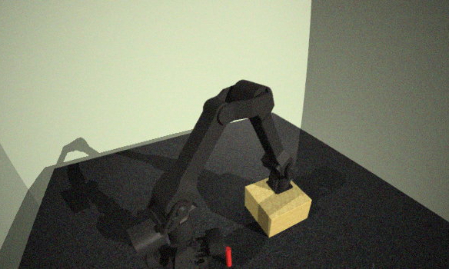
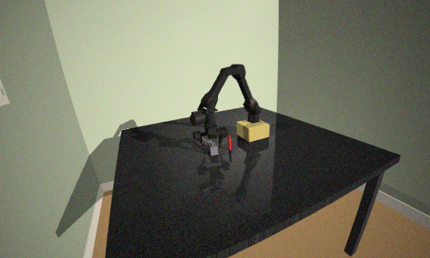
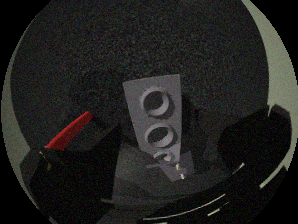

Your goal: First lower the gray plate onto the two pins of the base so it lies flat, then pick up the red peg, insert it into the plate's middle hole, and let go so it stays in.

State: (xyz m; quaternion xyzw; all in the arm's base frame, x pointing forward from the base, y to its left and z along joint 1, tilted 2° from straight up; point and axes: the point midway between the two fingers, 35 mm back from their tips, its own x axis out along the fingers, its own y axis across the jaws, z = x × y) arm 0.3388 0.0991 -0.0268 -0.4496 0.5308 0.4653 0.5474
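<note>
Now: gripper tip 1 cm below the gray plate. Also, from my gripper tip: base 16 cm to the right, 2 cm below, 1 cm ahead; red peg 10 cm behind, 3 cm to the left, 2 cm above.
</note>
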